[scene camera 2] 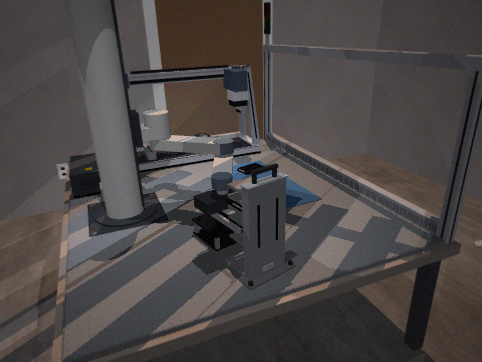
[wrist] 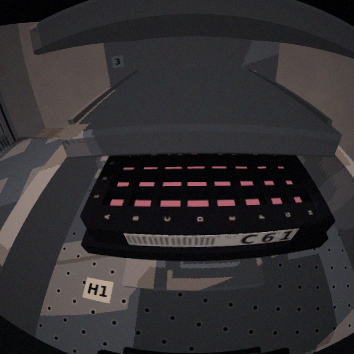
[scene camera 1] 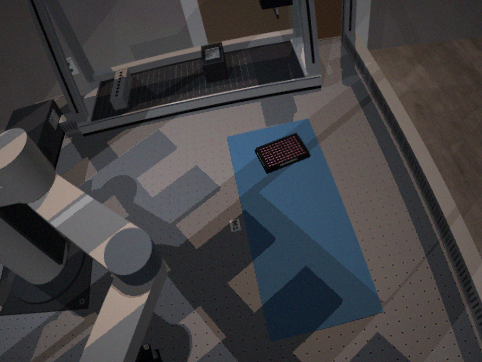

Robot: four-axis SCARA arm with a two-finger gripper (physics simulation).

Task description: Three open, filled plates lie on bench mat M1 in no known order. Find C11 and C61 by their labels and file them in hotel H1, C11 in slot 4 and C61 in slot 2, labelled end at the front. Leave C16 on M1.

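Places are measured from the arm's base along level axes (x ahead, y left, z up), in millimetres.
Pixels of known places: arm's base, origin of the base link: (scene camera 2: 126, 214) (scene camera 1: 48, 261).
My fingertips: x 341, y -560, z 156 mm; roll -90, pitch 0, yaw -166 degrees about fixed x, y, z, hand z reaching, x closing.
Note:
For each thing: its top centre in the pictures, then the offset to it from my fingertips. "spot": a spot on its surface instead.
- Plate C61, middle of its top: (wrist: 201, 124) dx -6, dy +23, dz +0 mm
- plate, middle of its top: (scene camera 1: 282, 150) (scene camera 2: 251, 167) dx +336, dy +767, dz -126 mm
- dark block, surface spot: (scene camera 1: 214, 65) spot: dx +192, dy +1075, dz -31 mm
- guard rail, surface spot: (scene camera 1: 400, 135) spot: dx +663, dy +738, dz -118 mm
Plate C61 (wrist: 195, 225) is black with pink wells, its readable label facing the wrist camera. It is level under the grey shelf marked 3 in hotel H1 (scene camera 2: 270, 220) (wrist: 200, 95); its rear is hidden. My gripper (scene camera 2: 220, 201) is at the hotel's open side, shut on C61; its fingertips are hidden. I cannot tell whether the plate rests on the shelf below. One plate (scene camera 1: 282, 152) (scene camera 2: 250, 168) with pink wells lies at the far end of blue mat M1 (scene camera 1: 320, 215) (scene camera 2: 302, 194); its label is unreadable. No plate labelled C11 can be made out.
A dark stand with light posts (scene camera 2: 216, 242) is low beside the hotel. A framed deck (scene camera 1: 175, 107) holding a dark block (scene camera 1: 214, 65) lies beyond the mat. The arm's column (scene camera 2: 107, 125) stands left of the hotel. A guard rail (scene camera 1: 400, 135) runs along the right.

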